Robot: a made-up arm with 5 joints.
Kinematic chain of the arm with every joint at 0, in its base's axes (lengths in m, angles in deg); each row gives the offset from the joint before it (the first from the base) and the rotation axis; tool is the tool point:
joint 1: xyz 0 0 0.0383 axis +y
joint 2: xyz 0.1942 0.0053 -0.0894 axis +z
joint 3: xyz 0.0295 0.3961 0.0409 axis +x
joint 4: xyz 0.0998 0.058 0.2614 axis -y
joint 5: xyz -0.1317 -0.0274 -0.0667 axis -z
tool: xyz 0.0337 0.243 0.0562
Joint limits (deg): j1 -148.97..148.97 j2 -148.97..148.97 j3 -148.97..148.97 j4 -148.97..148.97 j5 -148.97..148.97
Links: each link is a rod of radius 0.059 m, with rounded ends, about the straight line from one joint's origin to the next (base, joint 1, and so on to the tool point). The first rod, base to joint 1, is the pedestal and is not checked.
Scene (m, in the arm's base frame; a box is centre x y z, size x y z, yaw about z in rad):
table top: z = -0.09
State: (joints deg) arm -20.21 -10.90 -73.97 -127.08 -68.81
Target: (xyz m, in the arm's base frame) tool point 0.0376 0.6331 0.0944
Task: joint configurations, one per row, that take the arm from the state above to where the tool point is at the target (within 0.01 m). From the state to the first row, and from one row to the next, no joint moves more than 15 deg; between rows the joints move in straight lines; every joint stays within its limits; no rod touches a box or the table.
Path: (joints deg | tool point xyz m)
1: -19.90 -7.05 -68.59 -126.40 -53.97 | 0.5918 0.9105 0.2024
2: -19.60 -3.21 -63.22 -125.72 -39.13 | 0.5039 0.9195 0.1669
3: -19.29 0.64 -57.84 -125.04 -24.29 | 0.4110 0.9112 0.1358
4: -18.99 4.49 -52.47 -124.35 -9.44 | 0.3181 0.8849 0.1109
5: -18.68 8.33 -47.09 -123.67 5.40 | 0.2302 0.8412 0.0938
6: -18.38 12.18 -41.72 -122.99 20.24 | 0.1516 0.7824 0.0851
7: -18.07 16.03 -36.34 -122.31 35.08 | 0.0865 0.7116 0.0853
8: -17.76 19.87 -30.96 -121.63 49.92 | 0.0376 0.6331 0.0944

